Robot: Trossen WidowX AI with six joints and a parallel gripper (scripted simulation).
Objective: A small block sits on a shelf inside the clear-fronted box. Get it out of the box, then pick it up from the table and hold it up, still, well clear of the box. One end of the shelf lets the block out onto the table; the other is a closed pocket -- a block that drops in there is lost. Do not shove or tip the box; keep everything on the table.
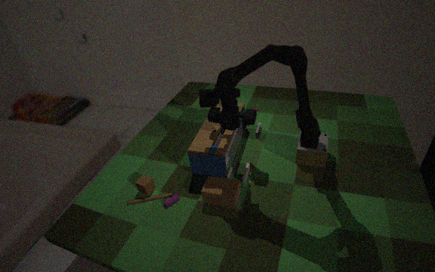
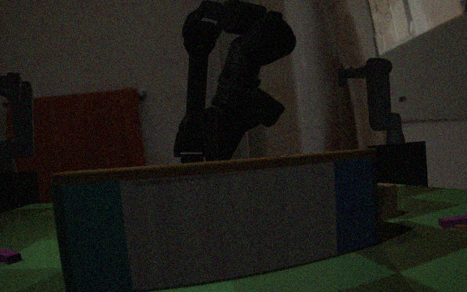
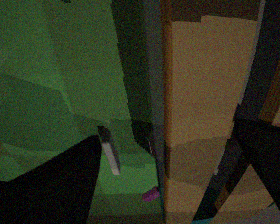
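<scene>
Right now the box is 6 cm below my gripper tip and 3 cm ahead of it. From my gripper tip the other things lie so: thin stick 38 cm to the left, 20 cm ahead, 12 cm below.
</scene>
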